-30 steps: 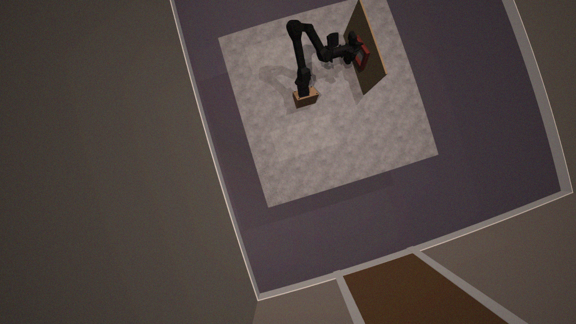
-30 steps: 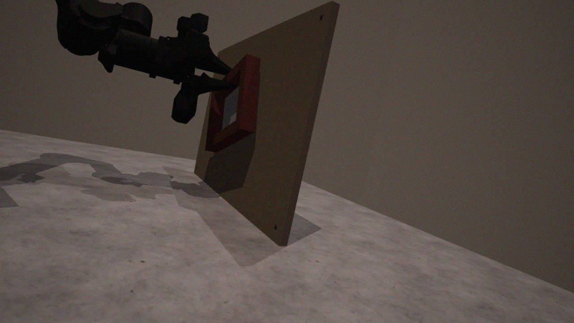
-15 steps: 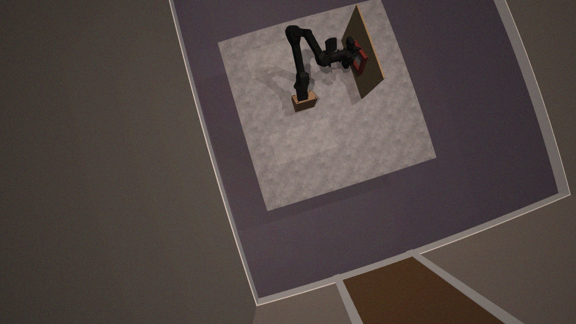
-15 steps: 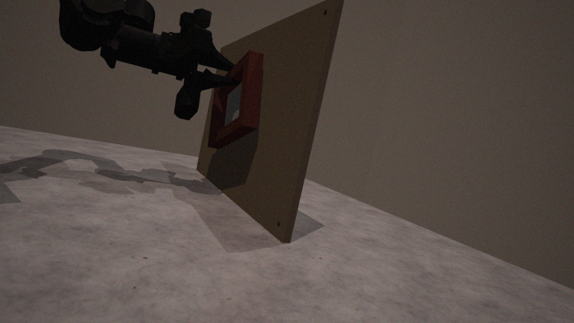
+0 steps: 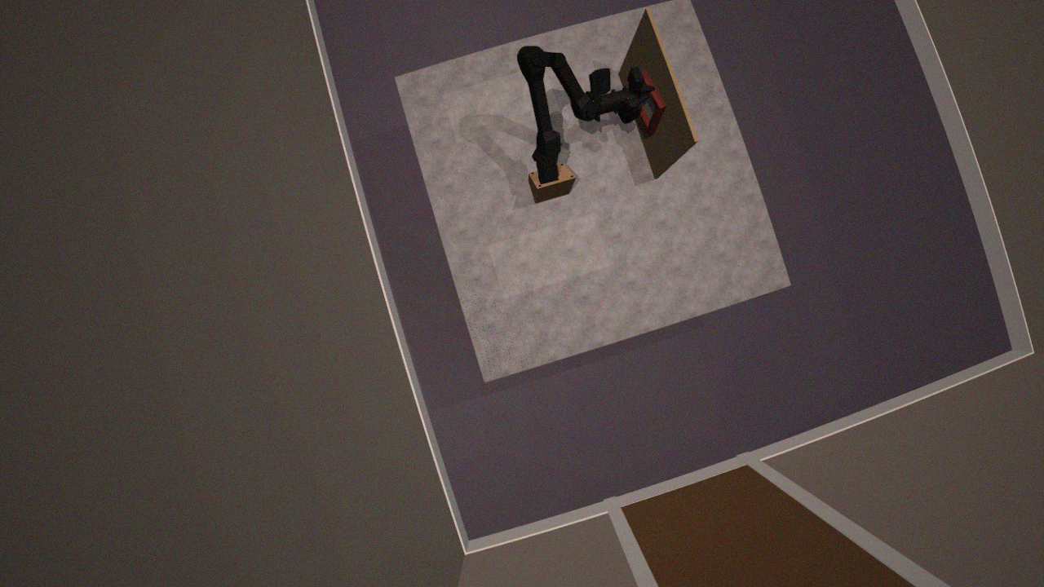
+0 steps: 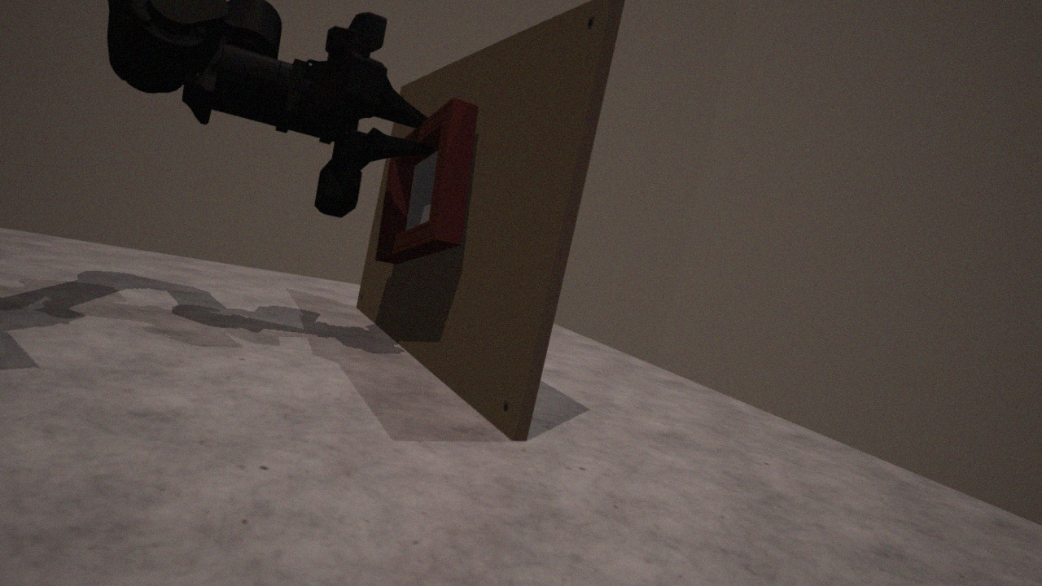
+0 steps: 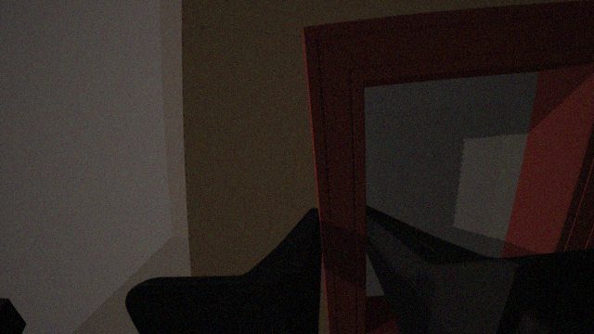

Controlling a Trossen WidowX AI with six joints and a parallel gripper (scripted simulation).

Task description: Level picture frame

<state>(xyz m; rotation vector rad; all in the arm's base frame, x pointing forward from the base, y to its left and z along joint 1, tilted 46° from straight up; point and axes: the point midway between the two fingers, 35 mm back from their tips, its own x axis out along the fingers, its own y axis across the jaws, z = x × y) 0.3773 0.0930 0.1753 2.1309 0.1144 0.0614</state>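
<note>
My gripper tip is 50 mm above the red picture frame and 10 mm to the left of it. From my gripper tip the other things lie so: tan wall board: 60 mm below, 20 mm ahead, 10 mm to the right.
</note>
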